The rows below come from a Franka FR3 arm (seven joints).
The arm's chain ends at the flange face. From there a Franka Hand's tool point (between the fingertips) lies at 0.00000 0.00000 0.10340 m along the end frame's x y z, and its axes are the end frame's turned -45 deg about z.
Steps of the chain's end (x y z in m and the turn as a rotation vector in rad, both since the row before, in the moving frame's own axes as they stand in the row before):
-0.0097, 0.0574, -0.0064, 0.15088, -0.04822, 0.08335
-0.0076, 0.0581, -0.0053, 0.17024, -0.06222, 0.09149
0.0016, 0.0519, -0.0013, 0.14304, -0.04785, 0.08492
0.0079, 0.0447, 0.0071, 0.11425, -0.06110, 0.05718
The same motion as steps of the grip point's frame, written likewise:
-0.0394, 0.0196, -0.0077, 0.14078, 0.07259, 0.08335
-0.0378, 0.0192, -0.0070, 0.16437, 0.07638, 0.09149
-0.0281, 0.0242, -0.0025, 0.13498, 0.06731, 0.08492
-0.0218, 0.0245, 0.0062, 0.12399, 0.03758, 0.05718

